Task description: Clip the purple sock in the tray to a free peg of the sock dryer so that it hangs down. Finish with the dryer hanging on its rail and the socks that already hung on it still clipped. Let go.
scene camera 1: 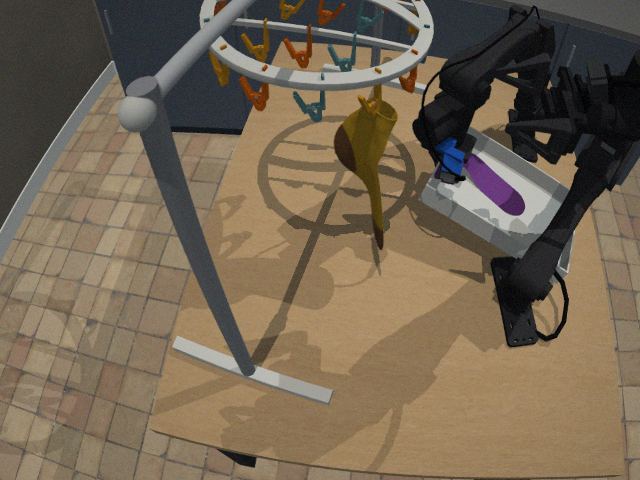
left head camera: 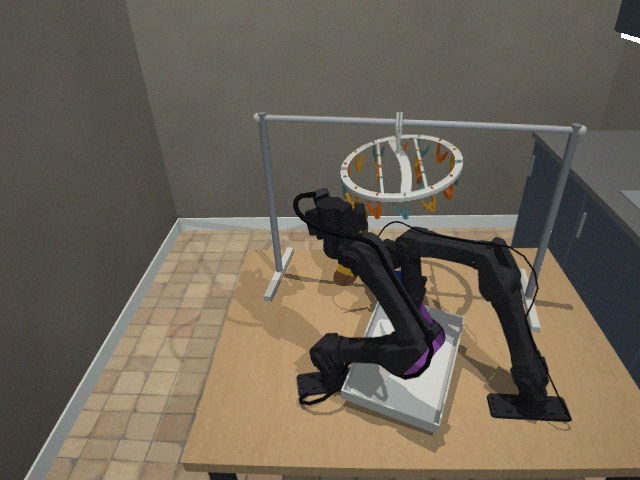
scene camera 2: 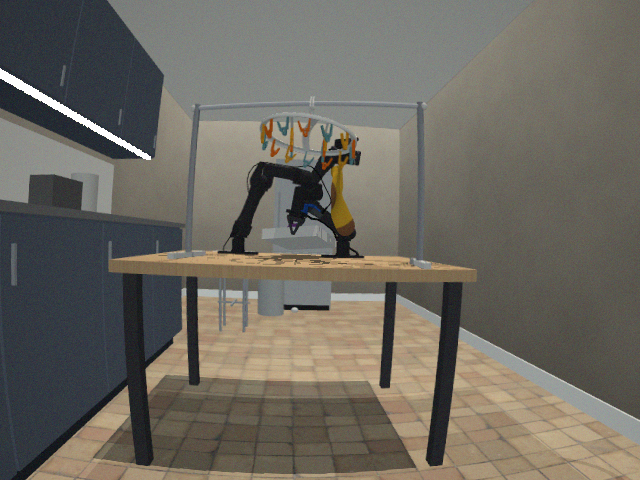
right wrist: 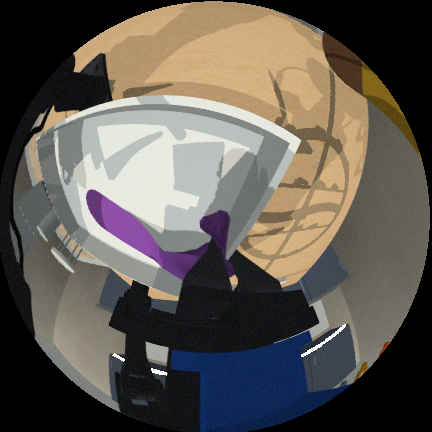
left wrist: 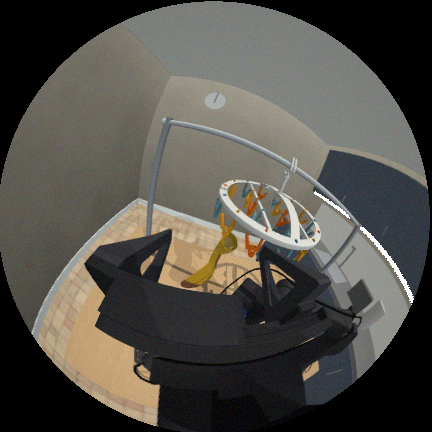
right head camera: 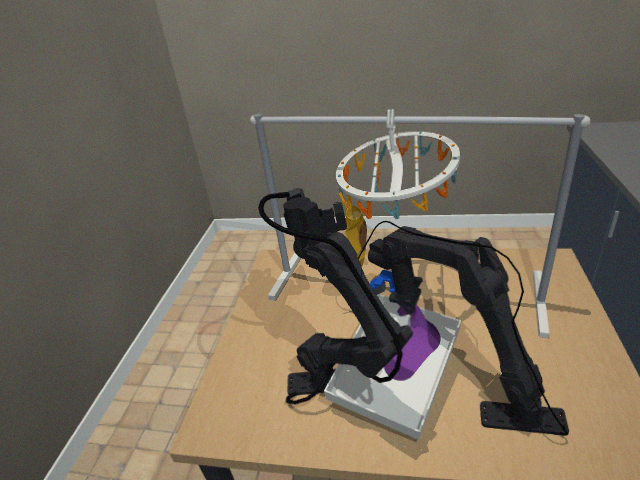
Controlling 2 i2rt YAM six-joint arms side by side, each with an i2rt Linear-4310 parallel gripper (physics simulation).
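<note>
The white sock dryer [left head camera: 403, 197] [right head camera: 379, 196] [scene camera 1: 310, 78] hangs by its hook on the rail [left head camera: 320, 120] [right head camera: 320, 119]. A yellow sock [right head camera: 354, 232] [scene camera 1: 372, 149] [scene camera 2: 341, 204] [left wrist: 207, 265] hangs down from an orange-yellow peg. The purple sock [right head camera: 421, 343] [scene camera 1: 491, 180] [right wrist: 125, 225] lies across the white tray [left head camera: 392, 405] [right head camera: 372, 410] [right wrist: 210, 107], its cuff end raised. My right gripper [right head camera: 408, 308] [scene camera 2: 293, 231] [right wrist: 216, 240] is shut on the cuff end; its contact with the tray wall is unclear. In scene camera 2 the tray looks lifted and tilted. My left gripper [left wrist: 218, 243] is open and empty, near the dryer's yellow-sock side.
The rail stands on two grey posts [left head camera: 269, 196] [left head camera: 555, 206] with white feet. My left arm [left head camera: 387, 294] crosses over the tray in the left head camera. Several free orange, yellow and teal pegs hang around the dryer. Dark cabinets [right head camera: 599, 206] stand at the right.
</note>
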